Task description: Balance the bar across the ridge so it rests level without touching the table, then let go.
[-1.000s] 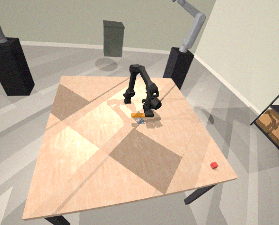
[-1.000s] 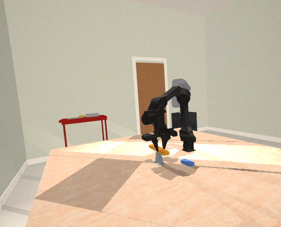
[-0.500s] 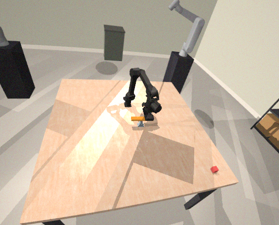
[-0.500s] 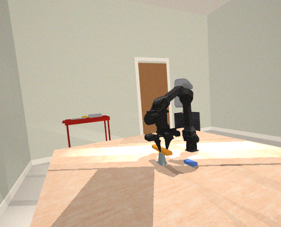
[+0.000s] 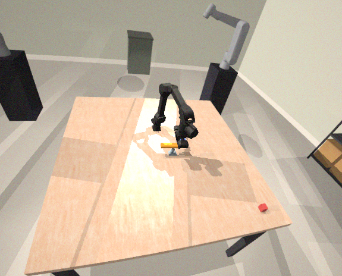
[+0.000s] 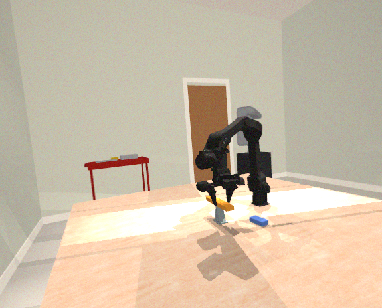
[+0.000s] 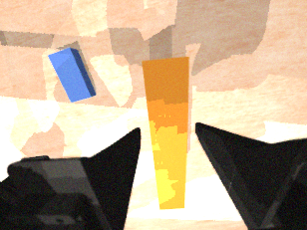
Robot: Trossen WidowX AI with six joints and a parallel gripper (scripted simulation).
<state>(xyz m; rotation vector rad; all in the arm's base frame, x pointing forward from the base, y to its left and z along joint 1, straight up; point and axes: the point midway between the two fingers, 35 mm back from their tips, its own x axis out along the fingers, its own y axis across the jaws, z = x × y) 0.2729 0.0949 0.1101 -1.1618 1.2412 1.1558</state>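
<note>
My gripper tip is now 30 mm to the left of the orange bar. From my gripper tip the other things lie so: red cube (470 mm ahead, 410 mm to the left, 60 mm below); blue block (120 mm behind, 70 mm to the left, 70 mm below).
</note>
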